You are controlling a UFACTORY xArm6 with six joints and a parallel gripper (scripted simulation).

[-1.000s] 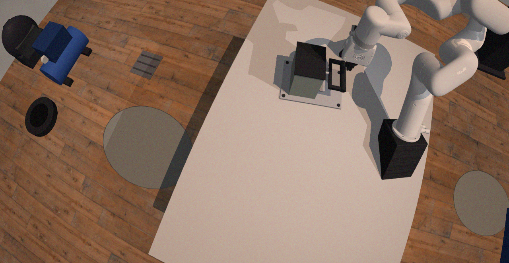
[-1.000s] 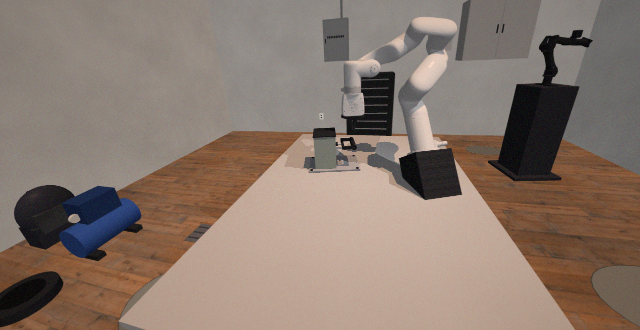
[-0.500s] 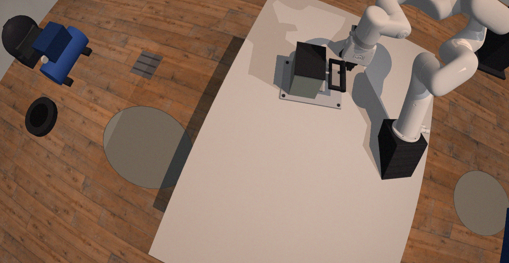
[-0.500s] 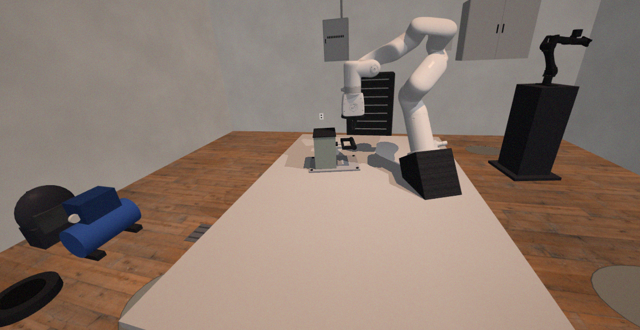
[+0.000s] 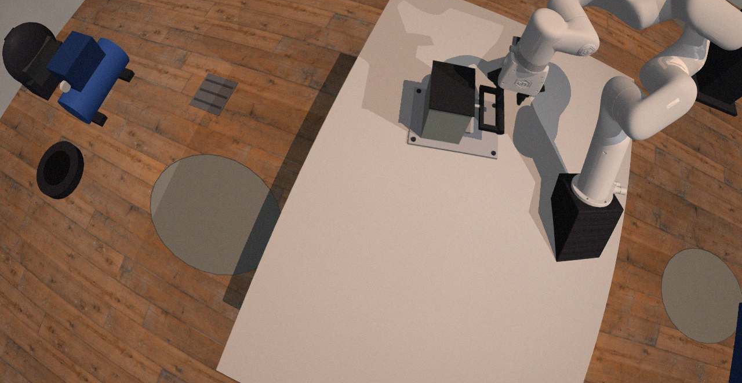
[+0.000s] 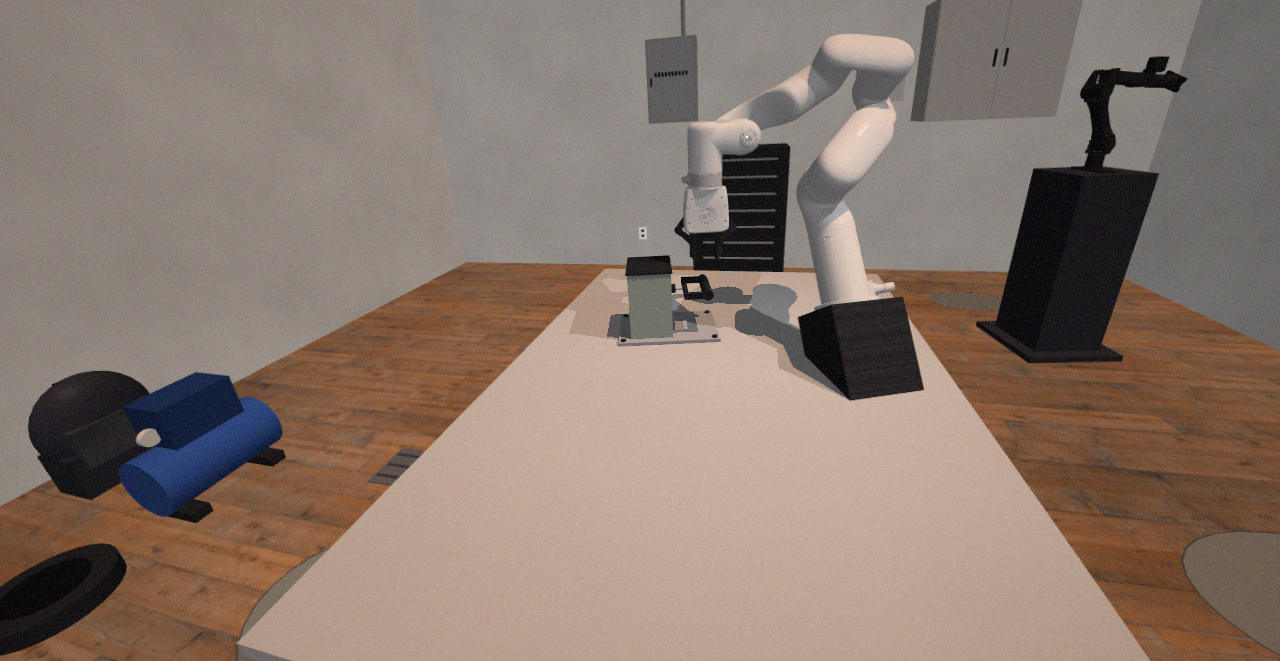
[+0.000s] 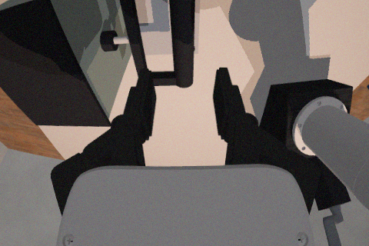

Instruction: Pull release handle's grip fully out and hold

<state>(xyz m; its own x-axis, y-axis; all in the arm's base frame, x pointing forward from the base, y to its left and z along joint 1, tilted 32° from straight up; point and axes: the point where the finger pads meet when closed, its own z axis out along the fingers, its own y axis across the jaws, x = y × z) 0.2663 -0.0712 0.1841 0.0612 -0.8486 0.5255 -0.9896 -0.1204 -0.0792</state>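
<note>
Right now the grey base plate is 190 mm below my hand and 100 mm ahead of it.
</note>
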